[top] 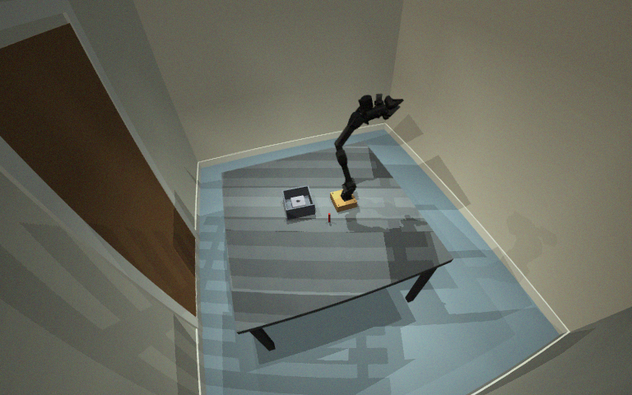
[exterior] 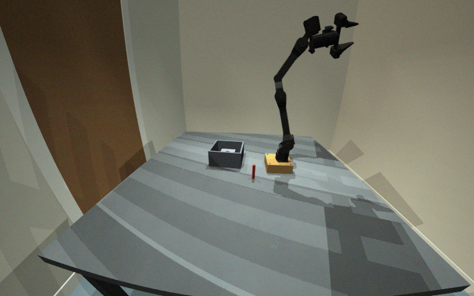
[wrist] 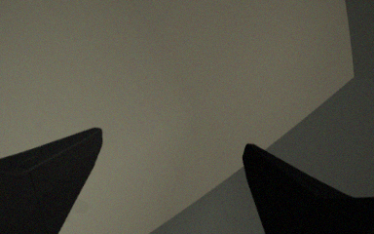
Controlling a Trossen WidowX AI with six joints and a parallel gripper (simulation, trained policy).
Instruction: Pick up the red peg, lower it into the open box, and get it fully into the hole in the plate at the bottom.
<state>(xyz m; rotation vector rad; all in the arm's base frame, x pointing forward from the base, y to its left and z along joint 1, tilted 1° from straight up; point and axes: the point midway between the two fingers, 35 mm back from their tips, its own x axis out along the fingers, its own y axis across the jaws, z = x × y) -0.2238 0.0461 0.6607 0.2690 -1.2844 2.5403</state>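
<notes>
Now: the red peg 68 cm below my gripper tip, 44 cm ahead of it and 6 cm to the left of it. Round my gripper tip: dark grey box (69 cm below, 58 cm ahead, 14 cm to the right); plate (68 cm below, 58 cm ahead, 14 cm to the right).
</notes>
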